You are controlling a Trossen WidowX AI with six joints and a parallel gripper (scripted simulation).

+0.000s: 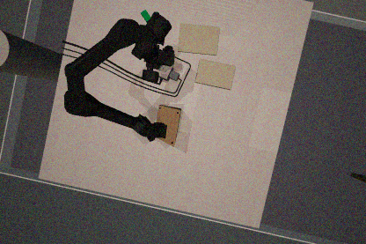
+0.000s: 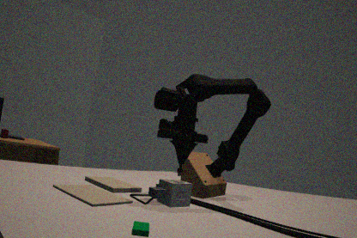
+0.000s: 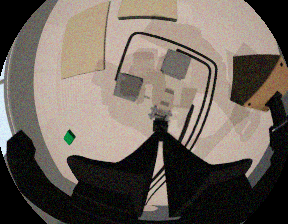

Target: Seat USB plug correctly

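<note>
Now: gripper tip 2 cm above the dark USB plug. Round my gripper tip: green block: 28 cm ahead, 13 cm below, 12 cm to the left.
</note>
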